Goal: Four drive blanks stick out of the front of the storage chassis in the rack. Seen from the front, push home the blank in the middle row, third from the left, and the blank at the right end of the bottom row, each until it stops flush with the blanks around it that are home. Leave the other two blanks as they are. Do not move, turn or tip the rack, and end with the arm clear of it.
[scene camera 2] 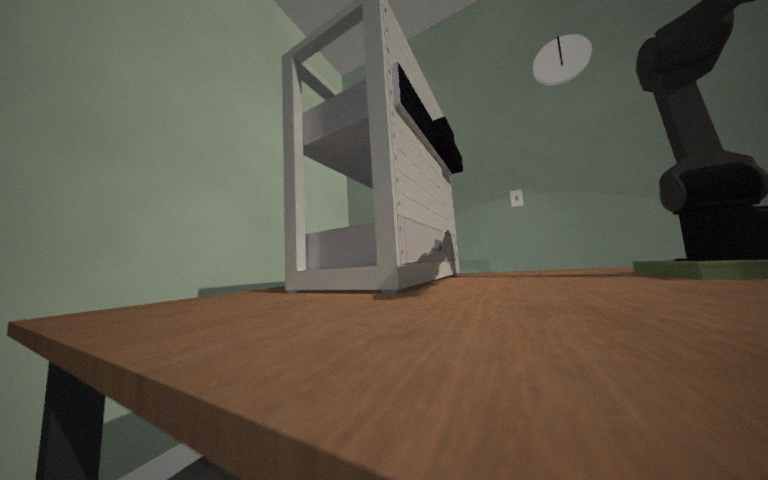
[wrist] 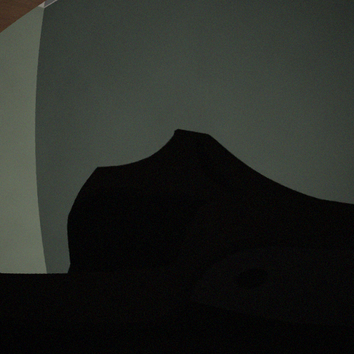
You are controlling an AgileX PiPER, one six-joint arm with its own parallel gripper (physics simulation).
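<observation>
The pale rack (scene camera 2: pixel 382 186) stands upright on the table in the scene view, seen at a steep angle from its side. The storage chassis (scene camera 2: pixel 417 107) shows a dark front edge-on, high on the rack. A black part (scene camera 2: pixel 450 146) juts out at its far end; separate blanks, their rows and how far each sticks out cannot be told apart. My gripper (wrist: pixel 187 153) is a black silhouette in the wrist view, its fingers together with no gap and no held thing showing. It is outside the scene view, and the rack does not show in the wrist view.
The wooden table (scene camera 2: pixel 509 367) reaches in front of the rack. The dark arm (scene camera 2: pixel 690 121) rises from a green base plate (scene camera 2: pixel 702 269) at the right, apart from the rack in the scene view. A shadow falls on the rack's lower front. A clock (scene camera 2: pixel 574 59) hangs on the wall.
</observation>
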